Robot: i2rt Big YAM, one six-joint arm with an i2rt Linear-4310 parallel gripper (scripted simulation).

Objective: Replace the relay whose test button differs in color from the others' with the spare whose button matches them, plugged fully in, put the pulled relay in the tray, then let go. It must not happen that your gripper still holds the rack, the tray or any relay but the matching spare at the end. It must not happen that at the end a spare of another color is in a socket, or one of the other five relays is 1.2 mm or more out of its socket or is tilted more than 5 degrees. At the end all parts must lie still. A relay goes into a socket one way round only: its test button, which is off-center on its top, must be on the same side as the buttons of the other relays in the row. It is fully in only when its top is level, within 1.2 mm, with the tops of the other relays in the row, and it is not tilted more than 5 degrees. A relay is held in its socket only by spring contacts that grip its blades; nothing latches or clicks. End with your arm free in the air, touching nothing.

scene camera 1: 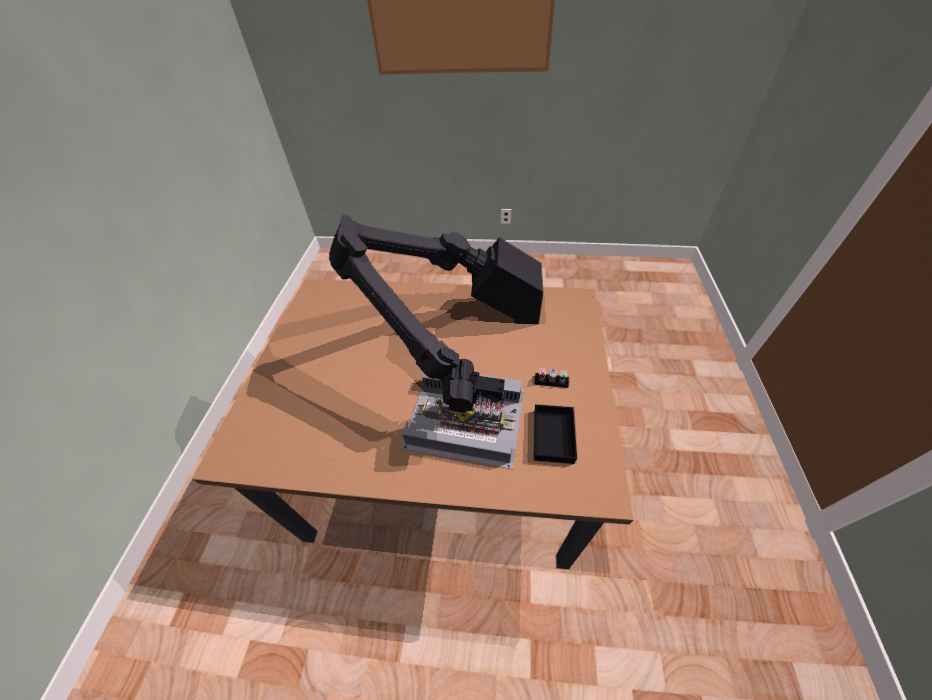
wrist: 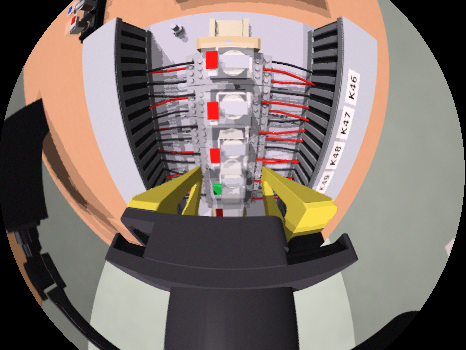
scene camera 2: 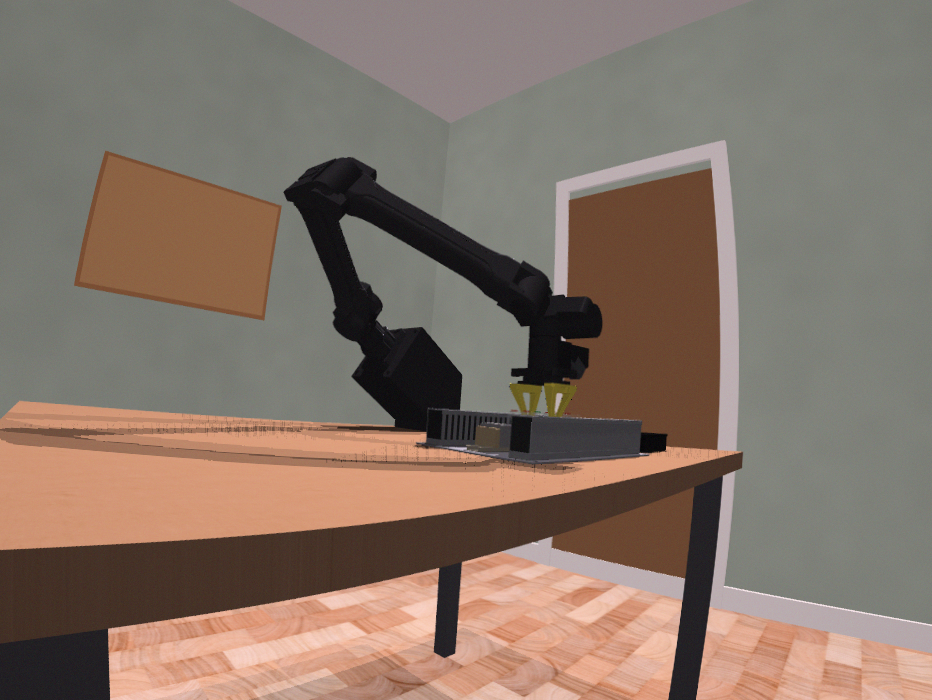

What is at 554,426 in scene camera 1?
A black tray.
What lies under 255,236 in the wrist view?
My gripper.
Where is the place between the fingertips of my gripper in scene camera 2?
540,426
